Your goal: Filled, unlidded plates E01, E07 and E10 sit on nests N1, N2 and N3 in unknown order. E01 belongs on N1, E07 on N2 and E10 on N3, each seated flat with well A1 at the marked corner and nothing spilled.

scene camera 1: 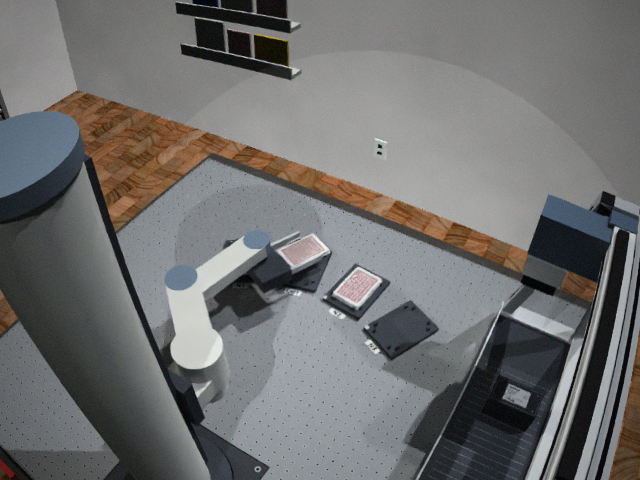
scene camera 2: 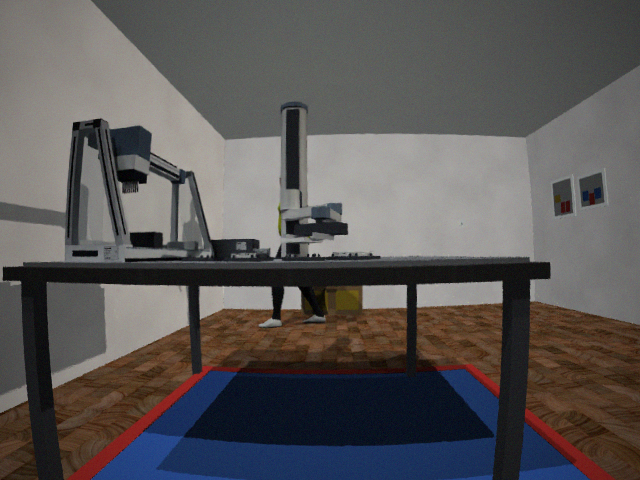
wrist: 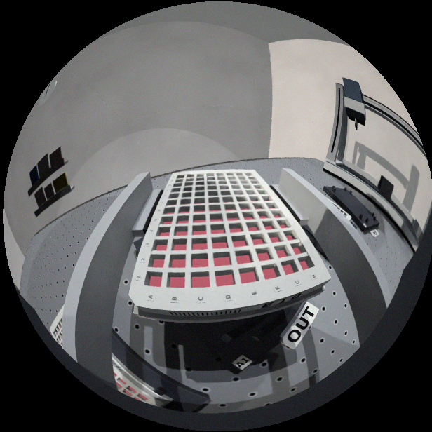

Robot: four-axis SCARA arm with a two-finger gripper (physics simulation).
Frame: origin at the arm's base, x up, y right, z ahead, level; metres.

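Seen in the pictures: gripper, fingertip midpoint: (scene camera 1: 309,245) (scene camera 2: 298,236).
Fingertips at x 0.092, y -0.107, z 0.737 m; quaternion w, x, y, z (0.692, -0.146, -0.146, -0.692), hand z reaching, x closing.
Pixels of each thing's top centre, then the offset from my fingertips to it. "pt": a spot on its surface instead.
- plate E10 at its top centre: (scene camera 1: 303,250) (scene camera 2: 302,238) dx -0.006, dy -0.009, dz -0.022 m
- OUT nest at its top centre: (scene camera 1: 303,262) (scene camera 2: 302,253) dx -0.057, dy -0.008, dz -0.022 m
- middle nest N2 at its top centre: (scene camera 1: 357,286) (scene camera 2: 250,254) dx -0.057, dy +0.168, dz -0.023 m
- Nest N3 at its top centre: (scene camera 1: 402,325) (scene camera 2: 209,255) dx -0.057, dy +0.336, dz -0.080 m
- filled plate at its top centre: (scene camera 2: 351,252) dx -0.053, dy -0.175, dz -0.094 m
- black box at a spot on its surface: (scene camera 1: 511,403) pt dx +0.040, dy +0.676, dz -0.232 m
My gripper (scene camera 1: 297,262) (wrist: 217,178) is shut on plate E10 (scene camera 1: 305,252) (scene camera 2: 323,236) (wrist: 215,235), gripping its long sides. The plate is raised and looks about level; its wells hold red liquid, with row A at left in the wrist view. Below is the OUT nest (scene camera 1: 312,282), its bare dark surface partly showing. A filled plate (scene camera 1: 357,287) (scene camera 2: 251,254) sits on the middle nest N2 (scene camera 1: 356,311); its name cannot be read. Nest N3 (scene camera 1: 402,328) (wrist: 350,205) is empty. Another filled plate (scene camera 2: 352,253) (wrist: 132,387) sits on the nest beyond OUT, mostly hidden by the arm in scene camera 1.
The arm's column (scene camera 1: 98,310) (scene camera 2: 293,149) stands opposite the nests. Right of N3 in scene camera 1 is a gantry machine with a dark deck (scene camera 1: 496,434), a black box (scene camera 1: 511,403) and a blue-grey head (scene camera 1: 571,232) (scene camera 2: 131,144) carrying tips.
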